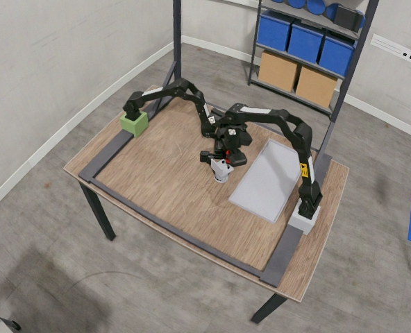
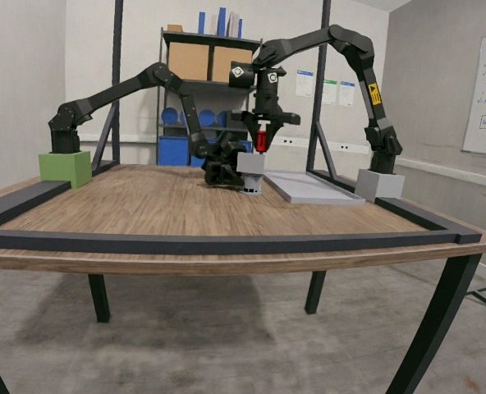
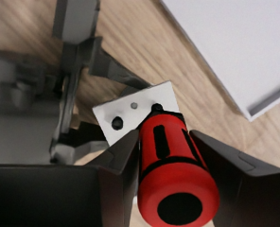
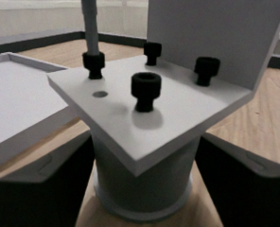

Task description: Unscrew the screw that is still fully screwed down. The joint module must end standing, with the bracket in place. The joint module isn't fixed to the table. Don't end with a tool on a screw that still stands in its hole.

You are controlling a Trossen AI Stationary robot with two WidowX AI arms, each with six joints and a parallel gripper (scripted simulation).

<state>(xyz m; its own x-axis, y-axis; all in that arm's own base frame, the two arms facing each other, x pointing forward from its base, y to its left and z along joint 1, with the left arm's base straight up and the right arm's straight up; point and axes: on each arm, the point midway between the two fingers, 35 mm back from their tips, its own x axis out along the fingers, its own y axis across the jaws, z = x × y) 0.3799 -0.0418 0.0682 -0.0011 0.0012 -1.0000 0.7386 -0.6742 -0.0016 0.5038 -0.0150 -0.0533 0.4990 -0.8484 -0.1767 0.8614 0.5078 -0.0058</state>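
My left hand is 30 mm above the red screwdriver. Round my left hand: grey joint module 10 mm ahead, 20 mm to the right, 120 mm below; then grey bracket 10 mm ahead, 20 mm to the right, 80 mm below; then shallow grey tray 120 mm behind, 170 mm to the left, 150 mm below.
The grey joint module lies 2 cm ahead of my right hand and 2 cm to the left of it. The rest, counted from my right hand: grey bracket: 2 cm ahead, 2 cm to the left, 4 cm above; red screwdriver: 1 cm ahead, 4 cm to the left, 9 cm above; shallow grey tray: 10 cm behind, 21 cm to the left, 3 cm below.
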